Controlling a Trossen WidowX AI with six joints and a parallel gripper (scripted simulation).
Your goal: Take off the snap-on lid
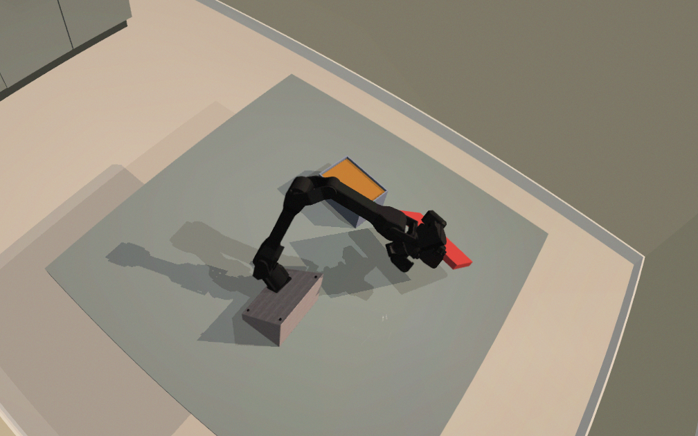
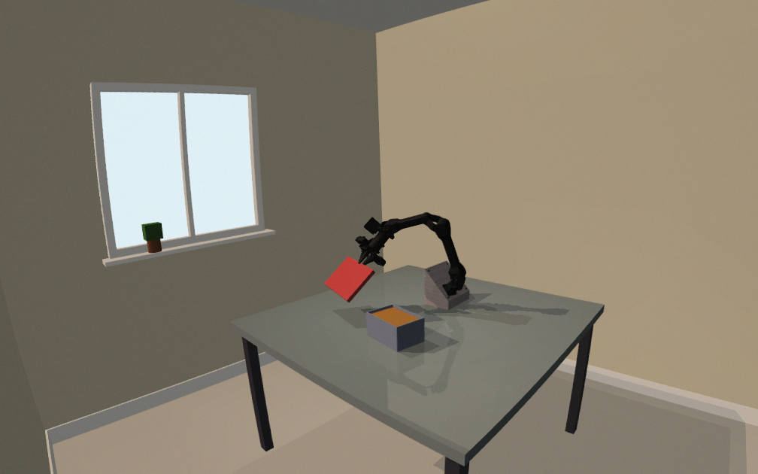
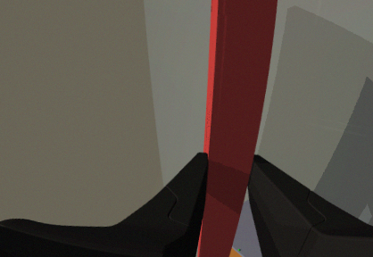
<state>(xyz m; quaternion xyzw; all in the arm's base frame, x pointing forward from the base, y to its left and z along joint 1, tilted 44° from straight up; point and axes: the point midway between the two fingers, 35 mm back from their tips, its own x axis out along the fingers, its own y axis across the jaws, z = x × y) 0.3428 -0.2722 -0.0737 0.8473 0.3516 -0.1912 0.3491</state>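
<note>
My gripper tip is now 60 mm short of the red lid, 50 mm above it and 10 mm to the left of it. The rest, counted from my gripper tip: box (340 mm to the left, 180 mm below, 90 mm ahead).
</note>
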